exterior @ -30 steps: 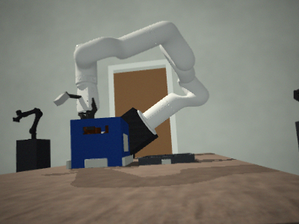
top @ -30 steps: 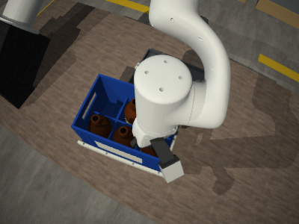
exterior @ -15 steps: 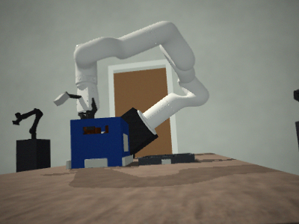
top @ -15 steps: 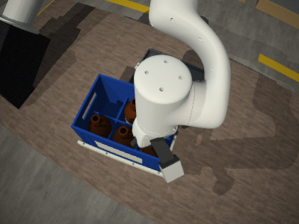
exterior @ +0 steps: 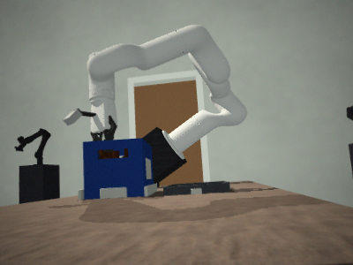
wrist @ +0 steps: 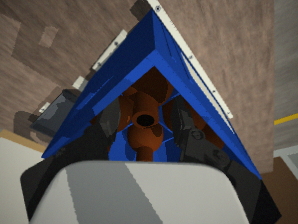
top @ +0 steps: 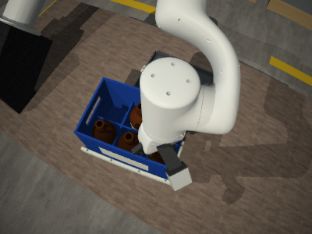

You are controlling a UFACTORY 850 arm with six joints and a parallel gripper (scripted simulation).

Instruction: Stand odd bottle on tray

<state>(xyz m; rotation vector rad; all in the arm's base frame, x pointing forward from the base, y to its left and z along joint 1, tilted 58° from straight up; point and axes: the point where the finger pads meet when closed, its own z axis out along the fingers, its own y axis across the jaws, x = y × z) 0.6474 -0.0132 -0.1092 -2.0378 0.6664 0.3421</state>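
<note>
Now: the blue crate 100 mm behind my hand, 30 mm to the left of it and 70 mm below it. Also, from my hand: dark grey tray (90 mm behind, 290 mm to the left, 150 mm below).
</note>
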